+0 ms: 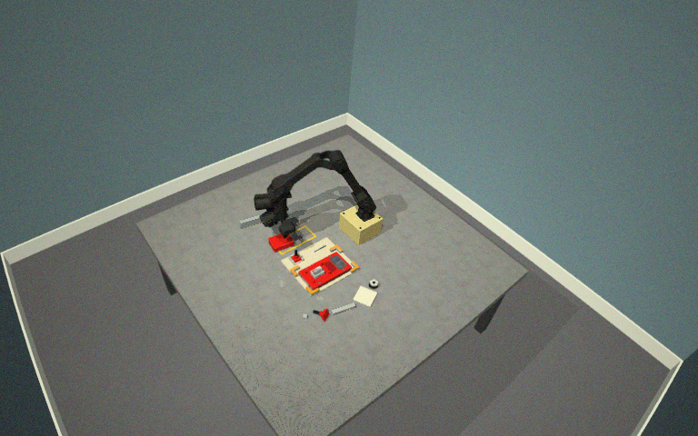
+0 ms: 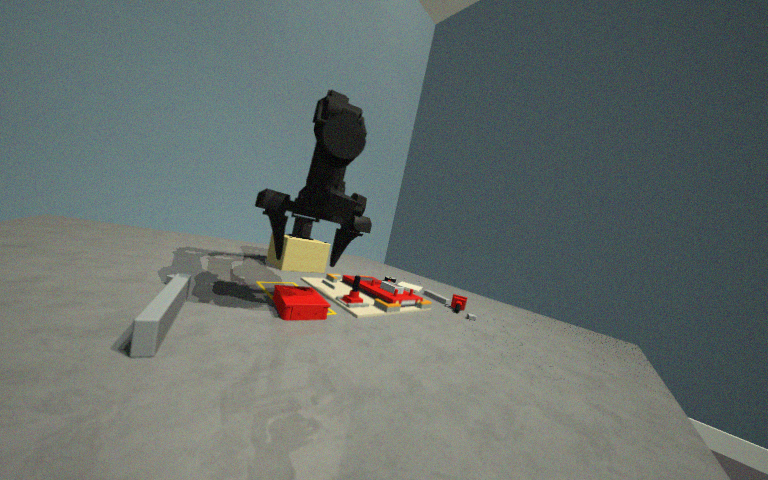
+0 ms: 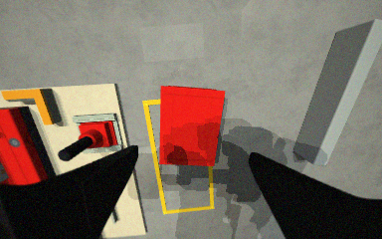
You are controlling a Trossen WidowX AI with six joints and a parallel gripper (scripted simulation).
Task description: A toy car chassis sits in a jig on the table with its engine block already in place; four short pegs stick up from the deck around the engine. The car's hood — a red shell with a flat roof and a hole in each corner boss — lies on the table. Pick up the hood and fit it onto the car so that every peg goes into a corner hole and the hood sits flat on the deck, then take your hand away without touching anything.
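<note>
The red hood lies 60 mm below my gripper tip. From my gripper tip the other things lie so: grey engine block 250 mm to the left, 60 mm below, 30 mm behind; then grey bar 170 mm to the right, 60 mm below, 30 mm ahead; then black wheel 410 mm to the left, 210 mm behind, 70 mm below.
</note>
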